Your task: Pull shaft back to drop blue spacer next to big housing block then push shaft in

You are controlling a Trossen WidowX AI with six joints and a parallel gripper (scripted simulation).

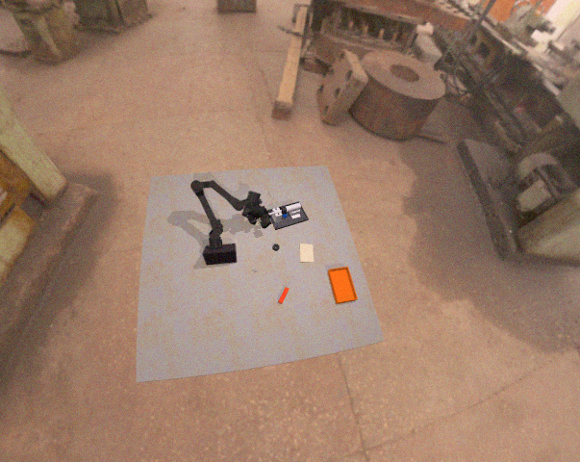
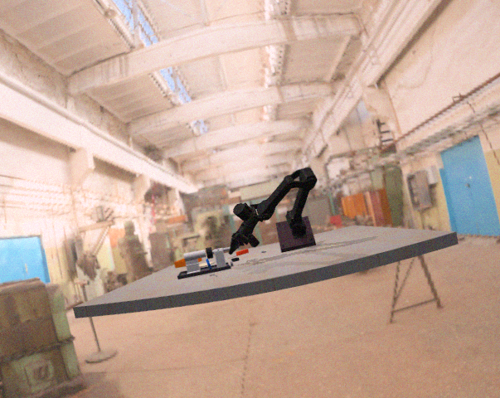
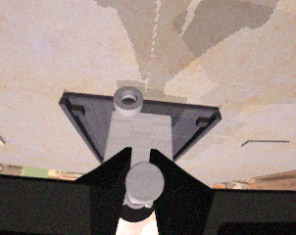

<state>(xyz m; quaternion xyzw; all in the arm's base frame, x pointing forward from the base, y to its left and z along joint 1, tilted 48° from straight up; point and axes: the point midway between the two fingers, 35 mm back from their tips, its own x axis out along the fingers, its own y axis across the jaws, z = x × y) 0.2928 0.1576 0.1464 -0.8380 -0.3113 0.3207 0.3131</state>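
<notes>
The blue spacer lies 100 mm ahead of my gripper tip, 30 mm to the left of it and 20 mm below it. From my gripper tip the other things lie so: black ring: 190 mm to the right, 50 mm below, 30 mm ahead; shaft: 20 mm ahead, 20 mm above, 10 mm to the left; cream card: 230 mm to the right, 210 mm ahead, 50 mm below.
</notes>
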